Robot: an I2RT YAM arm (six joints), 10 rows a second.
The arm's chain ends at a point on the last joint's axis. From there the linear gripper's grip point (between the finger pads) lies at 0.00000 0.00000 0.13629 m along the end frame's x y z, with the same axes.
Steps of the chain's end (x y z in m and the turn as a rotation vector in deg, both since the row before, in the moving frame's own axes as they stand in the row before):
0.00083, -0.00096, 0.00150, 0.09, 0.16, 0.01
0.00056, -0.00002, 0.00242, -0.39, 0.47, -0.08
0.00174, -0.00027, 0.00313, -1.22, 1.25, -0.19
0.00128, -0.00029, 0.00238, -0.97, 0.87, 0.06
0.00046, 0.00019, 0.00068, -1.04, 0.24, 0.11
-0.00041, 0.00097, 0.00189, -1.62, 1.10, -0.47
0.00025, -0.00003, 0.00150, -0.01, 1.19, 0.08
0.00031, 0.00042, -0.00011, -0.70, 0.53, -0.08
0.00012, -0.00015, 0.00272, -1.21, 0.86, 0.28
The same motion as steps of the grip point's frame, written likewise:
0.00121, -0.00117, 0.00150, 0.09, 0.16, 0.01
0.00168, 0.00091, 0.00241, -0.39, 0.47, -0.08
0.00472, 0.00263, 0.00307, -1.22, 1.25, -0.19
0.00335, 0.00202, 0.00234, -0.97, 0.87, 0.06
0.00103, 0.00266, 0.00066, -1.04, 0.24, 0.11
0.00222, 0.00481, 0.00181, -1.62, 1.10, -0.47
0.00308, 0.00000, 0.00147, -0.01, 1.19, 0.08
0.00157, 0.00208, -0.00013, -0.70, 0.53, -0.08
0.00216, 0.00273, 0.00267, -1.21, 0.86, 0.28

